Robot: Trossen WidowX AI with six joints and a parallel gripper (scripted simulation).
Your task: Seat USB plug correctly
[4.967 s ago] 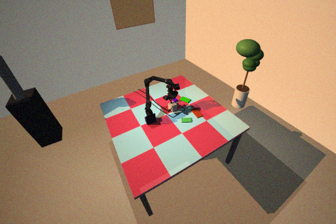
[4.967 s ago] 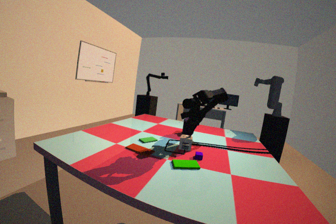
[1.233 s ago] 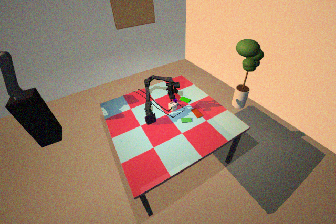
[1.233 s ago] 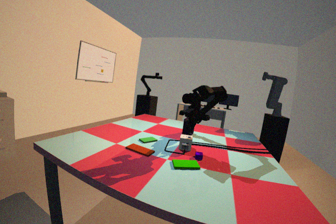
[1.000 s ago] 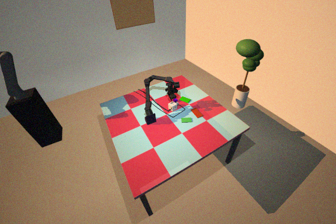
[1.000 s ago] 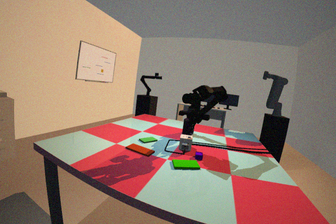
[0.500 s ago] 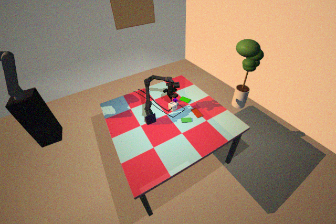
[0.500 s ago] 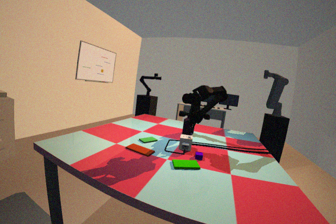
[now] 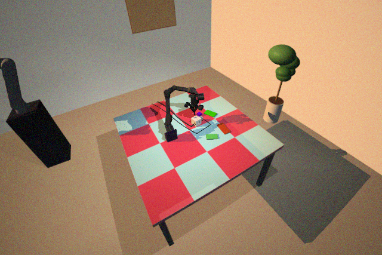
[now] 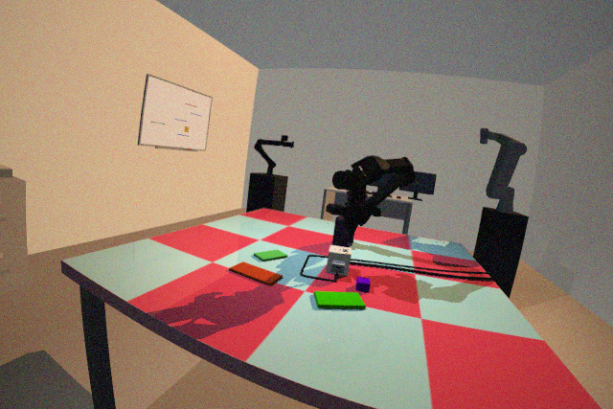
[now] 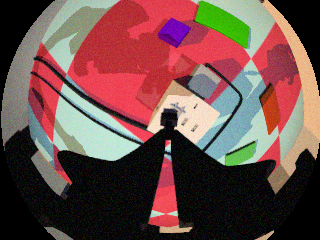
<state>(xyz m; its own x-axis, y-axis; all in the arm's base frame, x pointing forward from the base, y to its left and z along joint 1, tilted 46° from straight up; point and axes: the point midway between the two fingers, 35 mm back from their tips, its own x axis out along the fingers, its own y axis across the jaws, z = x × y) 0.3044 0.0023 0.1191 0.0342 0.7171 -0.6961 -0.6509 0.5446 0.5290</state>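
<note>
The dark USB plug lies 1 cm below my gripper tip. Round my gripper tip: orange slab (23 cm to the right, 21 cm ahead, 13 cm below); purple block (12 cm below, 10 cm ahead, 8 cm to the left); green slab (22 cm ahead, 13 cm below, 4 cm to the left).
</note>
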